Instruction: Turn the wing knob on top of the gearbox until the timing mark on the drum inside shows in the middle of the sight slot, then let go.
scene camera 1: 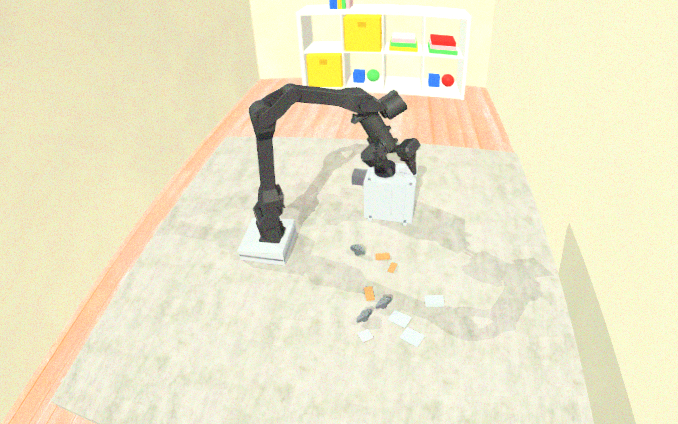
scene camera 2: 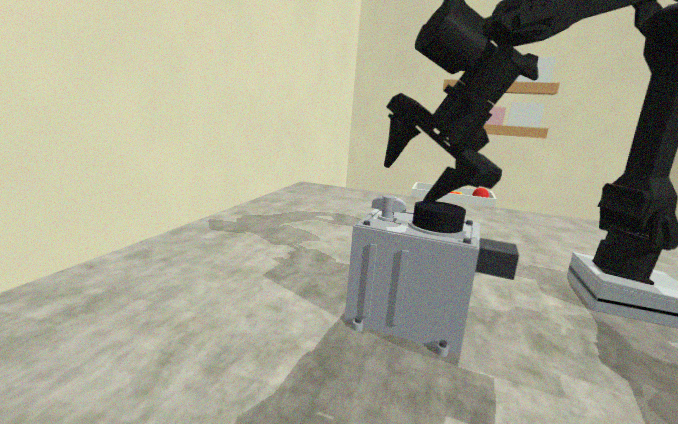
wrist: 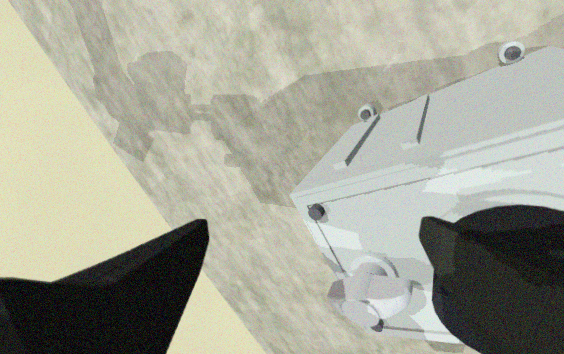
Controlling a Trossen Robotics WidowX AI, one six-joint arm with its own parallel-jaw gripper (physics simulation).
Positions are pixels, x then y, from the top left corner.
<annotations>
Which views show my gripper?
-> Scene camera 1, scene camera 2 and the wrist view: all of them.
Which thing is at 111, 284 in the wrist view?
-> My gripper.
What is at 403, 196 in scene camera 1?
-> A grey gearbox.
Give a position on a grey gearbox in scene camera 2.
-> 412, 278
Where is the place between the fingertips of my gripper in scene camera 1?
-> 403, 174
</annotations>
